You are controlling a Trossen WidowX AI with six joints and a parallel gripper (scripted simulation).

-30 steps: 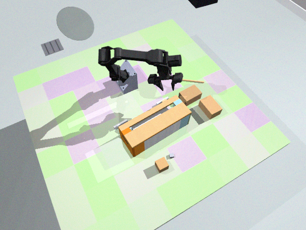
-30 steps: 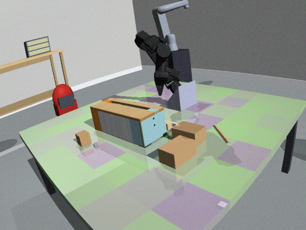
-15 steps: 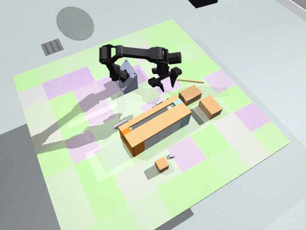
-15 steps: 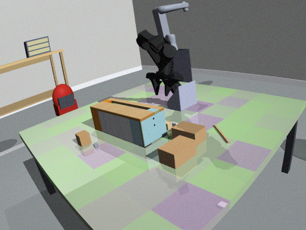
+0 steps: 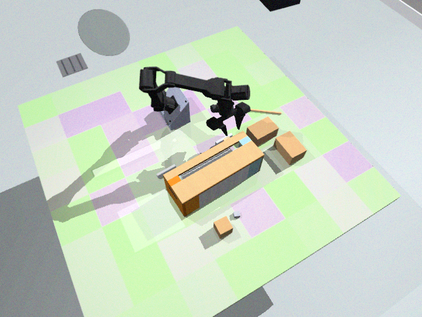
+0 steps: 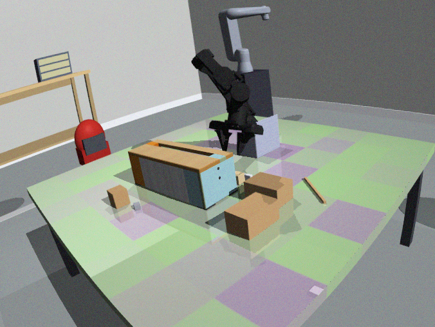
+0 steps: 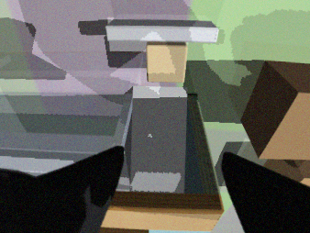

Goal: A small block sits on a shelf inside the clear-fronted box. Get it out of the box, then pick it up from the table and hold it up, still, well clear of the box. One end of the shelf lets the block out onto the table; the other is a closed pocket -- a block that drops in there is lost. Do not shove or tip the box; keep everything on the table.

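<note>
Now: the brown block 20 mm behind my gripper tip, 10 mm to the right of it and 90 mm below it. The rest, counted from my gripper tip: small grey block: 300 mm ahead, 130 mm to the right, 100 mm below; thin wooden stick: 120 mm behind, 240 mm to the left, 110 mm below; box: 80 mm ahead, 150 mm to the right, 50 mm below.
</note>
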